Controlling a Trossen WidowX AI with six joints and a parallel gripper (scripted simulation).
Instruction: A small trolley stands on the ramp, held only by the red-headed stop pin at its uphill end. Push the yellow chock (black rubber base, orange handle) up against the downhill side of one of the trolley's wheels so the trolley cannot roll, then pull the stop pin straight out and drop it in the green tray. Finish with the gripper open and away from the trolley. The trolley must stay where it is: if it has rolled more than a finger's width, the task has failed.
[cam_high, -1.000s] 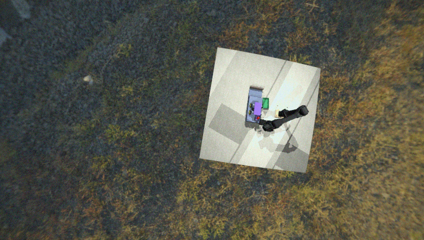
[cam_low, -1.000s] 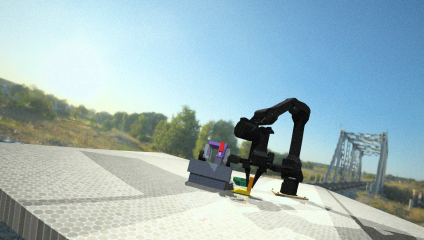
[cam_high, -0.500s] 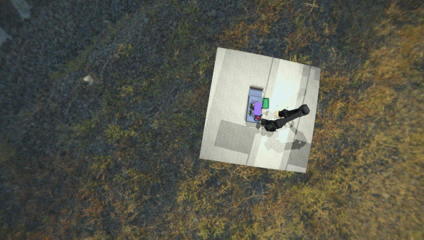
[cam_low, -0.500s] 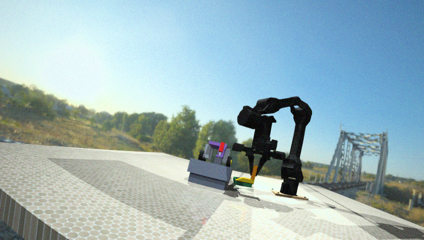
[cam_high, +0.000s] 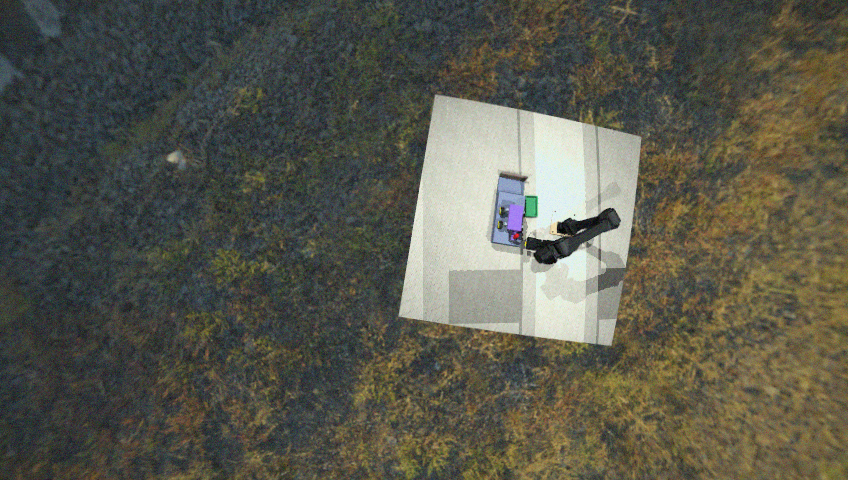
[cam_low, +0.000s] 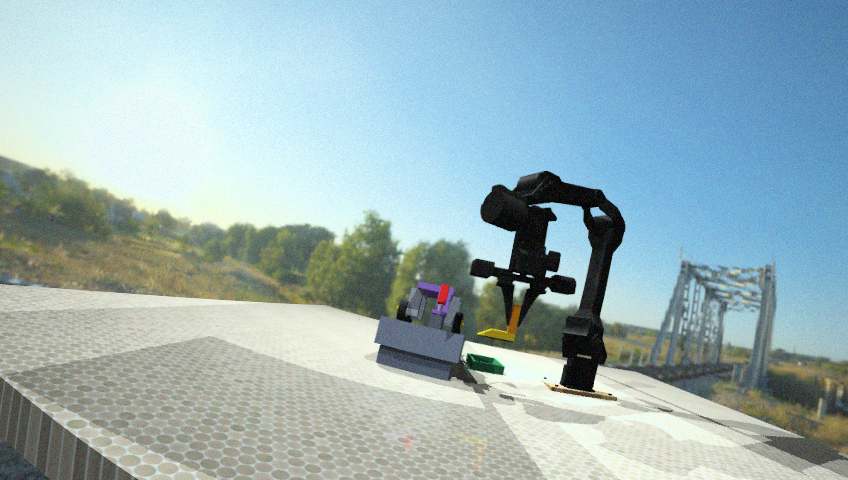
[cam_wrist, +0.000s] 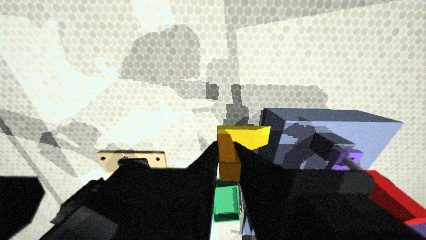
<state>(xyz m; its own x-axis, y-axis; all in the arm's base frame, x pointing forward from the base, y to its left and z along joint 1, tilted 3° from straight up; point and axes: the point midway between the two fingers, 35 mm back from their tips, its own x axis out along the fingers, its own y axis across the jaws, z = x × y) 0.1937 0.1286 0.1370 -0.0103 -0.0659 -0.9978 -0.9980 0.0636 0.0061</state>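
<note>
My gripper tip is 13 cm short of the red-headed stop pin, 3 cm to the left of it and 1 cm below it. Round my gripper tip: yellow chock 2 cm ahead, 1 cm below; grey-blue ramp 15 cm ahead, 13 cm to the right, 7 cm below; purple trolley 15 cm ahead, 12 cm to the right, 1 cm below.
</note>
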